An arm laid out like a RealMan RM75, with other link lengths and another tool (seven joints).
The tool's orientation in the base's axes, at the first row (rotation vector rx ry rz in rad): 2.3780 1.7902 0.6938
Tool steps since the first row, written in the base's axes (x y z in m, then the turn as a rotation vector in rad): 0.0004 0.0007 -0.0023 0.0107 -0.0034 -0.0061; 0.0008 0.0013 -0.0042 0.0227 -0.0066 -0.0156; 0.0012 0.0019 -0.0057 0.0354 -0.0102 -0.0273; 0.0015 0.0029 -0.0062 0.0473 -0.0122 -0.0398
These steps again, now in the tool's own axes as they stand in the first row. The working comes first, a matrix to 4 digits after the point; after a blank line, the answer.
The tool's axes in the first row as the columns of a matrix, in the base's axes (used below as rounded here):
0.2122 0.8905 0.4025
0.9292 -0.3114 0.1992
0.3027 0.3317 -0.8935

0.0000 -0.0006 0.0024 -0.0027 0.0086 0.0091; 0.0001 -0.0011 0.0043 -0.0060 0.0171 0.0218; 0.0003 -0.0014 0.0060 -0.0102 0.0256 0.0366; 0.0011 -0.0016 0.0067 -0.0133 0.0327 0.0522
